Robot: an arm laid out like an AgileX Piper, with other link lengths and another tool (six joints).
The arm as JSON. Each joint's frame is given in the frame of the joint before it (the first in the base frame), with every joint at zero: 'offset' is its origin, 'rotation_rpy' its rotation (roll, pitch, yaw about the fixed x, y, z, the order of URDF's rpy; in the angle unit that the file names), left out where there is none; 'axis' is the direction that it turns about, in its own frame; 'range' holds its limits. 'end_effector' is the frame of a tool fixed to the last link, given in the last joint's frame.
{
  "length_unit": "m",
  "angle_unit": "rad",
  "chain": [
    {
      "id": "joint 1",
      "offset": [
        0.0,
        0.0,
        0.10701
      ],
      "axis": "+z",
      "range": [
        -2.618,
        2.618
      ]
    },
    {
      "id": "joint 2",
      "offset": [
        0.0,
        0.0,
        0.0
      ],
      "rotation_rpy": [
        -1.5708,
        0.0,
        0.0
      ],
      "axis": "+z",
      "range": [
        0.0,
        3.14
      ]
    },
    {
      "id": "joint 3",
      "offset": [
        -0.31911,
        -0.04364,
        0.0
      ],
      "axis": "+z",
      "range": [
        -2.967,
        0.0
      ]
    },
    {
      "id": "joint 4",
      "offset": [
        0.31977,
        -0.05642,
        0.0
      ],
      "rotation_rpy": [
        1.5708,
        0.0,
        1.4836
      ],
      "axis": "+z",
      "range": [
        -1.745,
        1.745
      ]
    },
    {
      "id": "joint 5",
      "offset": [
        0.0,
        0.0,
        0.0
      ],
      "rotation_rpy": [
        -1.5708,
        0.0,
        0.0
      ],
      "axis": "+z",
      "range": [
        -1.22,
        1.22
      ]
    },
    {
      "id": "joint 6",
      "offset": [
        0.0,
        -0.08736,
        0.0
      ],
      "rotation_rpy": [
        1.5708,
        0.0,
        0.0
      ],
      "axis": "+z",
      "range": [
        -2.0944,
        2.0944
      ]
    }
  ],
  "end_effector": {
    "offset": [
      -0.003,
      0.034,
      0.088
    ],
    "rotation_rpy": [
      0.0,
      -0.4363,
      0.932
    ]
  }
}
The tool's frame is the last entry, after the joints.
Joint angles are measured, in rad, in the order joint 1, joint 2, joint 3, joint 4, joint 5, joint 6. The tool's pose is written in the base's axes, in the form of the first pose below.
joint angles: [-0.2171, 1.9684, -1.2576, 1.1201, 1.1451, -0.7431]
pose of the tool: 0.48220, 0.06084, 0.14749, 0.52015, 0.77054, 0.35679, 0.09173
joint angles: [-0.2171, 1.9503, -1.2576, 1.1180, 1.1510, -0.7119]
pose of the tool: 0.48140, 0.06117, 0.15609, 0.52664, 0.76660, 0.35651, 0.08872
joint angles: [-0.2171, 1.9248, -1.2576, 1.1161, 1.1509, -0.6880]
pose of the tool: 0.48064, 0.06119, 0.16758, 0.53029, 0.76309, 0.35747, 0.09328
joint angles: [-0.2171, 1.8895, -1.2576, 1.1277, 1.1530, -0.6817]
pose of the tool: 0.47926, 0.06215, 0.18544, 0.52799, 0.75849, 0.36722, 0.10520
